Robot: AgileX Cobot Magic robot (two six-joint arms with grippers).
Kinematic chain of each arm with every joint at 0, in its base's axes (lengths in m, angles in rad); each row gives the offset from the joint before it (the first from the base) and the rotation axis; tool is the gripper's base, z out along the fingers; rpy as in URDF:
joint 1: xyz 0 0 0.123 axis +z
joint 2: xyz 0 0 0 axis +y
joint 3: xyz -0.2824 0 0.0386 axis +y
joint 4: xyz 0.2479 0 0.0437 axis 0.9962 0 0.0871
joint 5: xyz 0 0 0 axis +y
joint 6: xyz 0.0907 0 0.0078 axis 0.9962 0 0.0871
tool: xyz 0 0 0 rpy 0 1.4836 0
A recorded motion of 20 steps. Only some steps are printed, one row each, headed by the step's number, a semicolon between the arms.
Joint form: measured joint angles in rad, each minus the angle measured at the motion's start. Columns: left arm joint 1, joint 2, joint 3, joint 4, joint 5, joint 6; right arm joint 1, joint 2, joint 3, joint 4, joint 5, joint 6.
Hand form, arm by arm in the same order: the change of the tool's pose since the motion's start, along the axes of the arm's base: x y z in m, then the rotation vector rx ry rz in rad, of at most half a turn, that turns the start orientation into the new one. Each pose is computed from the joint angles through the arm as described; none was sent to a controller.
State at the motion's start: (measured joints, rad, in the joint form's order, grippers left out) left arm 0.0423 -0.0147 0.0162 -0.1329 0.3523 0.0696; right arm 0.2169 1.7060 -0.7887 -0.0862 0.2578 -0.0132
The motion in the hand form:
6: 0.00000 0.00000 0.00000 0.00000 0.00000 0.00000; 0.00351 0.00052 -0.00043 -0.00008 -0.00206 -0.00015
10: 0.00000 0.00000 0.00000 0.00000 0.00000 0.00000; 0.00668 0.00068 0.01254 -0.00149 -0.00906 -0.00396
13: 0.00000 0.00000 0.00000 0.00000 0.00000 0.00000; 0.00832 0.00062 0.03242 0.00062 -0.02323 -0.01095
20: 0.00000 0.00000 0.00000 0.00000 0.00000 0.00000; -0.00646 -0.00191 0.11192 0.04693 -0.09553 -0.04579
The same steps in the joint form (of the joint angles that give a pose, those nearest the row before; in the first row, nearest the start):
6: 0.0000 0.0000 0.0000 0.0000 0.0000 0.0000; -0.0008 0.0111 -0.0130 -0.0007 -0.0001 -0.0001
10: 0.0000 0.0000 0.0000 0.0000 0.0000 0.0000; -0.0012 -0.0134 -0.0453 -0.0004 0.0504 0.0000
13: 0.0000 0.0000 0.0000 0.0000 0.0000 0.0000; -0.0013 -0.0561 -0.0841 0.0033 0.1178 0.0001
20: 0.0000 0.0000 0.0000 0.0000 0.0000 0.0000; -0.0014 -0.2492 -0.1977 0.0459 0.3441 0.0010

